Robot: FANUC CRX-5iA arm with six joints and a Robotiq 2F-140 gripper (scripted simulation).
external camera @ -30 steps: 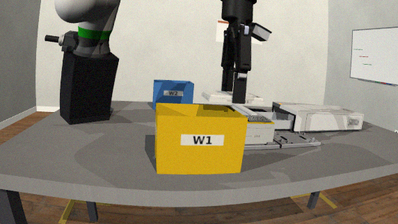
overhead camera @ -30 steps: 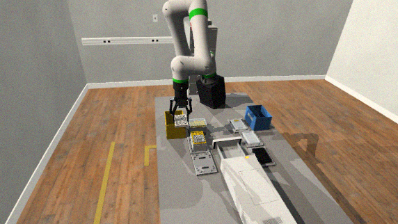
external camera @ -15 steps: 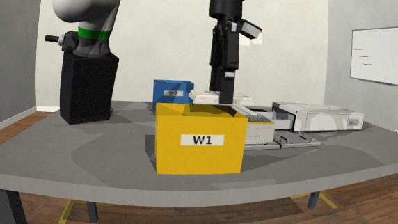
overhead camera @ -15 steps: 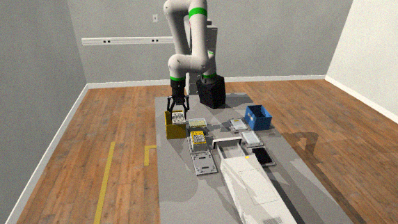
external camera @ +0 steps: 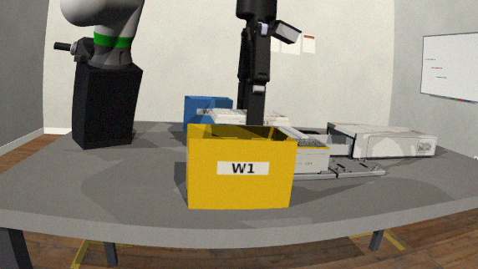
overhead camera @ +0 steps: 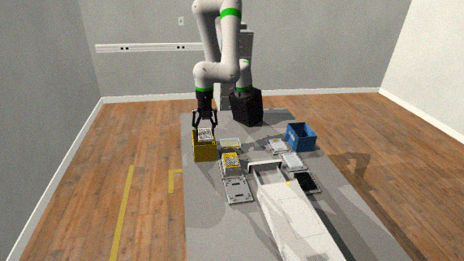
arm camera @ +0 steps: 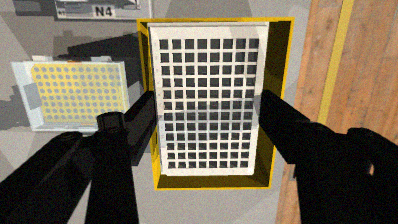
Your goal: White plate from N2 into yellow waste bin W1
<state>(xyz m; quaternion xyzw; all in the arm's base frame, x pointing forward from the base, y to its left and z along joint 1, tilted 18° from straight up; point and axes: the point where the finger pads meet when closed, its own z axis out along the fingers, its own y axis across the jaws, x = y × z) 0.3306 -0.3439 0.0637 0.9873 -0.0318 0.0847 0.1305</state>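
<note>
Now: hand 20 mm past the yellow bin W1, 10 mm to the left of it and 130 mm above it. The rest, counted from my hand: white plate: 20 mm below; then yellow-topped plate: 160 mm ahead, 110 mm to the left, 110 mm below; then grey nest: 340 mm ahead, 100 mm to the left, 160 mm below.
</note>
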